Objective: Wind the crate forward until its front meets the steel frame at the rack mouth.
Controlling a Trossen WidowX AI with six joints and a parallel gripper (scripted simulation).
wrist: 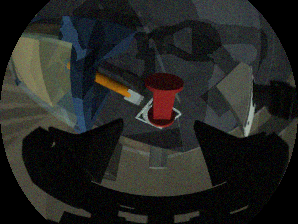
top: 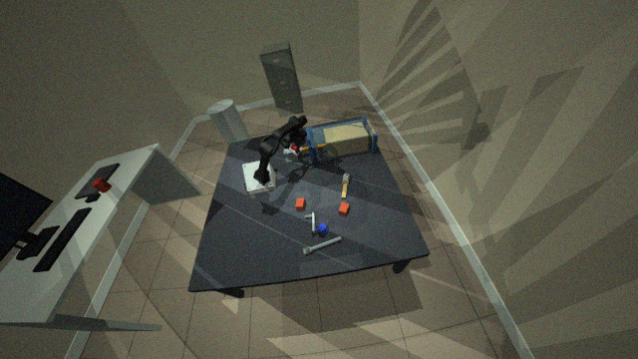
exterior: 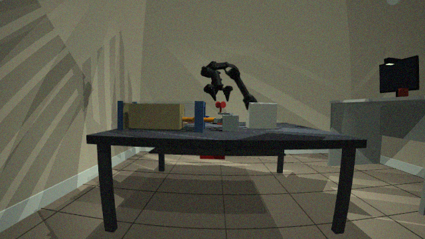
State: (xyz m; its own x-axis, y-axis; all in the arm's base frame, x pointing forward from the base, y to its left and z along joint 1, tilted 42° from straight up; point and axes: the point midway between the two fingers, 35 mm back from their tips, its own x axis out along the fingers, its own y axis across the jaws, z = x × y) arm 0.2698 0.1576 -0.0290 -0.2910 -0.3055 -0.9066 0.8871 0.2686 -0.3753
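Right now the red knob is 4 cm below my gripper tip and 2 cm to the right of it. From my gripper tip the other things lie so: crank arm (7 cm below, 2 cm to the left, 1 cm behind); then grey winch (14 cm below, 7 cm to the left, 6 cm behind); then blue frame (12 cm ahead, 6 cm below, 5 cm to the left).
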